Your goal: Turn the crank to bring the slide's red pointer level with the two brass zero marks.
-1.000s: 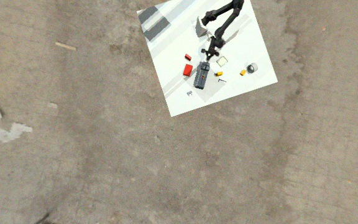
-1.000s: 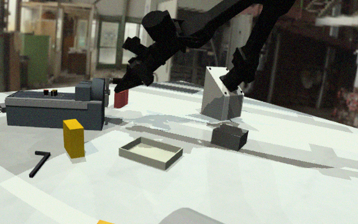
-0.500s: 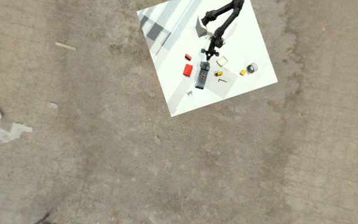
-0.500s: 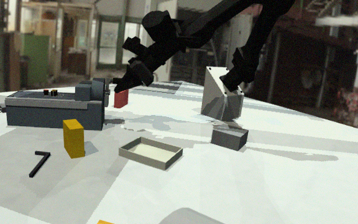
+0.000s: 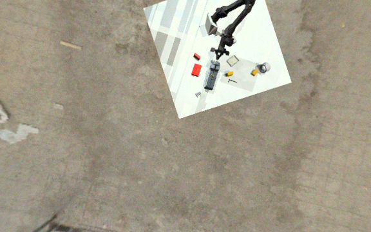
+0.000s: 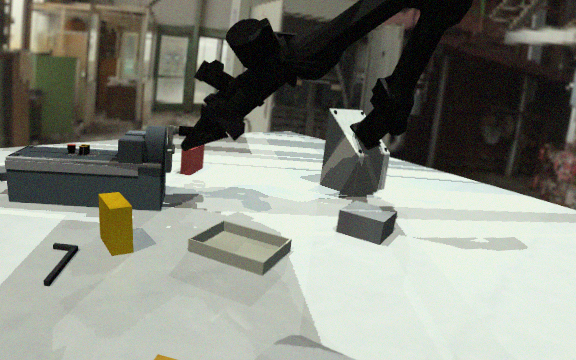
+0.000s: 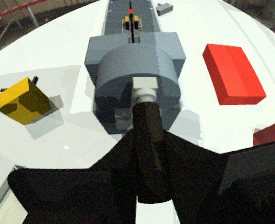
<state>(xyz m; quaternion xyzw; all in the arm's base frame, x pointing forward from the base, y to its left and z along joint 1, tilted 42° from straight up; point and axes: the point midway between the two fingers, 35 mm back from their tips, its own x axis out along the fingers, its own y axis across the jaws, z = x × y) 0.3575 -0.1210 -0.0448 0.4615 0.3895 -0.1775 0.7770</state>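
The dark crank handle is 1 cm behind my gripper tip, 1 cm to the left of it and 3 cm above it. The rest, counted from my gripper tip: red pointer (14 cm ahead, 12 cm to the right, 1 cm below); shallow grey tray (6 cm ahead, 19 cm to the left, 9 cm below); yellow block (18 cm ahead, 8 cm to the left, 6 cm below).
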